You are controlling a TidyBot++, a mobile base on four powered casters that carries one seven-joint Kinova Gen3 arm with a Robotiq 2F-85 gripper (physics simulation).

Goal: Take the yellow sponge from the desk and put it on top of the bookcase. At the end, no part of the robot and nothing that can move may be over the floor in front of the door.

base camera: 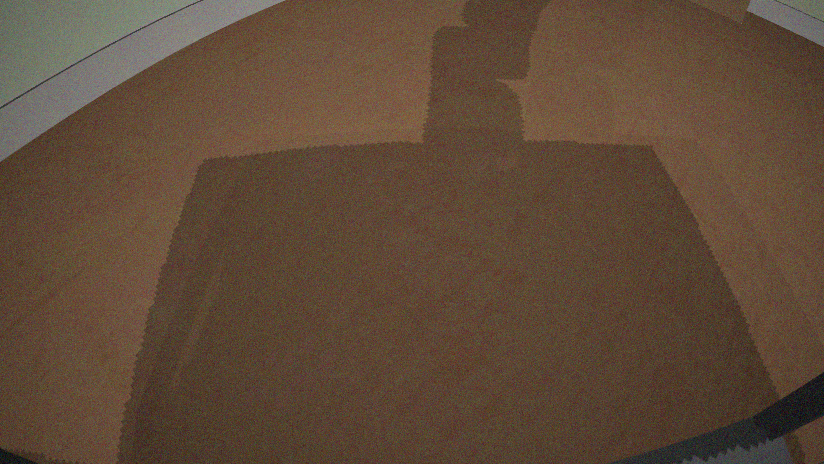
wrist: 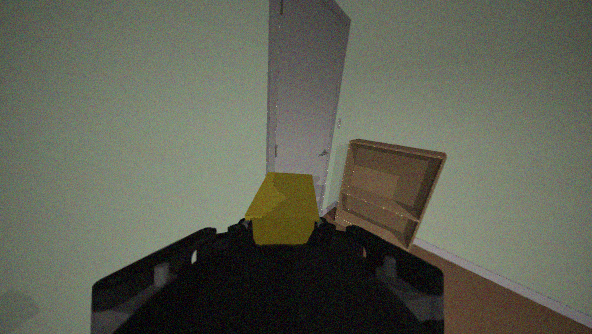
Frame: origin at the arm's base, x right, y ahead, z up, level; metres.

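Seen in the pictures: gripper, fingertip midpoint: (wrist: pixel 283 222).
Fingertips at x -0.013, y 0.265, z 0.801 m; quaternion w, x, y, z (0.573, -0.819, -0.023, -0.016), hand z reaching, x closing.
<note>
A point is followed by its place in that frame.
The yellow sponge (wrist: pixel 285 210) @(x -0.012, y 0.251, z 0.825 m) is held between the fingertips in the wrist view, partly in shadow. My gripper (wrist: pixel 283 222) @(x -0.013, y 0.265, z 0.801 m) is shut on it. The bookcase (wrist: pixel 382 216) @(x 1.180, y 1.722, z -0.200 m), brown with one middle shelf, stands beyond and to the right of the gripper, against the green wall. The top of the bookcase shows as a thin edge. The grey door (wrist: pixel 305 100) @(x 0.103, y 1.500, z 1.000 m) is shut and stands to the left of the bookcase, behind the sponge. The gripper hides most of the floor in front of the door. The desk does not show in either view.
Brown floor (base camera: pixel 322 97) @(x -0.076, y 0.680, z -0.397 m) (wrist: pixel 480 295) @(x 1.642, y 0.981, z -0.396 m) lies before the base, with the robot's shadow on it. A pale baseboard (base camera: pixel 132 72) @(x -0.494, y 0.877, z -0.389 m) (wrist: pixel 500 281) @(x 1.930, y 1.078, z -0.361 m) runs along the green wall (base camera: pixel 57 40) @(x -0.584, y 0.802, z -0.255 m) (wrist: pixel 150 110) @(x -0.564, y 0.823, z 0.867 m). A brown corner of something (base camera: pixel 731 8) @(x 1.205, y 1.341, z -0.359 m) shows at the base view's top right.
</note>
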